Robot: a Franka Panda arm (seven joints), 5 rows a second.
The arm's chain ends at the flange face. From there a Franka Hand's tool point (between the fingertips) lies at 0.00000 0.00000 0.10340 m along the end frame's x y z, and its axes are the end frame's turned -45 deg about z.
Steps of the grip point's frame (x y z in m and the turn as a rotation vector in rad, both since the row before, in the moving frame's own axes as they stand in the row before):
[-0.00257 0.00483 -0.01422 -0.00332 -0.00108 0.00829]
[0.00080 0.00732 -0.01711 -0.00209 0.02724 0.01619]
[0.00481 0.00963 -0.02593 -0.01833 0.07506 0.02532]
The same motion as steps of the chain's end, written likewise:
[0.00144 0.00491 -0.01422 -0.00311 0.00158 0.00829]
[0.00358 0.00643 -0.01707 0.01778 0.02074 0.01619]
[0.00334 0.00747 -0.02562 0.04011 0.06604 0.02532]

